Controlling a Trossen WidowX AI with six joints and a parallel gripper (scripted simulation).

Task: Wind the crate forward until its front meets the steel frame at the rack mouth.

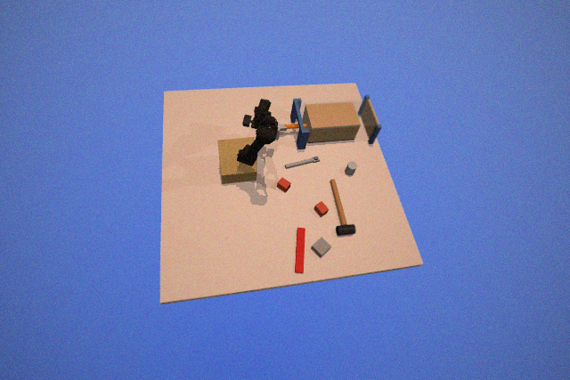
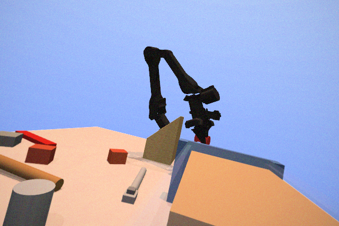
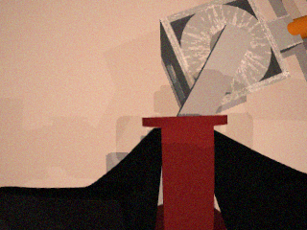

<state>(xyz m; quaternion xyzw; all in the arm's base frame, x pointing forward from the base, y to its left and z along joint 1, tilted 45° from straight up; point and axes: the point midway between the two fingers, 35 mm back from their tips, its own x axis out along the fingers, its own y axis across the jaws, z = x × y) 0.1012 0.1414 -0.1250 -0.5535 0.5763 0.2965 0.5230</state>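
My gripper tip is 3 cm above the winch handle, 2 cm short of it and 1 cm to the right of it. From my gripper tip the other things lie so: grey winch (10 cm below, 5 cm ahead, 4 cm to the left); then blue steel frame (23 cm ahead, 6 cm to the left, 3 cm below); then red knob (2 cm to the right, 1 cm behind).
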